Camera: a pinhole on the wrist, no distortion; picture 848 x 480 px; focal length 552.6 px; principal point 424.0 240.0 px. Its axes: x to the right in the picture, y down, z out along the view. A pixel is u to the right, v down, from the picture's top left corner.
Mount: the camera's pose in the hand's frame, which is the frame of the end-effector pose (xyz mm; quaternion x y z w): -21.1 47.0 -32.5 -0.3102 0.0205 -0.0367 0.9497
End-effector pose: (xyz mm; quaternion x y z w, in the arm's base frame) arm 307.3 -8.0 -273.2 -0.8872 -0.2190 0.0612 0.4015
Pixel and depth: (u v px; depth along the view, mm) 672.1 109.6 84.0
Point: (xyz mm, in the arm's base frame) 338.8 -12.2 -360.0
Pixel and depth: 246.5 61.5 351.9
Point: 168.2 59.9 -622.7
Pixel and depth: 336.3 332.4 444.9
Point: 300.1 -57.4 -743.9
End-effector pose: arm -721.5 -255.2 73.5 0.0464 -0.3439 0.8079 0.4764
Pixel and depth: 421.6 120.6 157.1
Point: -832.6 -368.8 97.3
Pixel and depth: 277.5 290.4 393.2
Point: -988.0 -584.8 73.7
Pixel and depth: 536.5 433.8 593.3
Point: -1326.2 -510.2 93.9
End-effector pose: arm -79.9 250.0 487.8 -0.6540 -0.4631 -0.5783 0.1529
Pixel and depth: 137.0 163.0 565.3
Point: 505.8 299.5 212.5
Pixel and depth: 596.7 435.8 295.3
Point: 230.9 239.7 632.4
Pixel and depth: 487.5 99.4 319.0
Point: 214.5 376.2 493.5
